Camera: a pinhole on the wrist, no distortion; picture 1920 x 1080 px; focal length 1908.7 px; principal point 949.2 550.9 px. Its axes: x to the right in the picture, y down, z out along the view. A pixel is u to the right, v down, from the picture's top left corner.
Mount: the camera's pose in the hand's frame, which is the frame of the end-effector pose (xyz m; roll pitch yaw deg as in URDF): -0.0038 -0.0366 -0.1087 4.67 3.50 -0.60
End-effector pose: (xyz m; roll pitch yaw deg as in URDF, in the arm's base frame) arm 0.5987 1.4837 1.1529 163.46 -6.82 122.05
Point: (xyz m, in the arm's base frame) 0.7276 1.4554 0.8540
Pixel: 233.1 920.8
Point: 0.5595 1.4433 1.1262
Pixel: 631.0 331.6
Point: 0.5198 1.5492 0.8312
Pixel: 1118.0 312.0
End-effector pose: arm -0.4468 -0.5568 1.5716 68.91 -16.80 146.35
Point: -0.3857 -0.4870 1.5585
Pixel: 715.6 656.1
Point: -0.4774 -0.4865 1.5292
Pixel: 1613.7 225.5
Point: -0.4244 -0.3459 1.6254
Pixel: 1559.3 653.7
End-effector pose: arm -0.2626 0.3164 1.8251 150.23 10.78 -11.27
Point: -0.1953 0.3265 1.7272
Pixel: 1756.6 443.0
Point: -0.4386 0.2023 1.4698
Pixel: 539.5 613.7
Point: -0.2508 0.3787 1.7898
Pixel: 1011.6 89.1
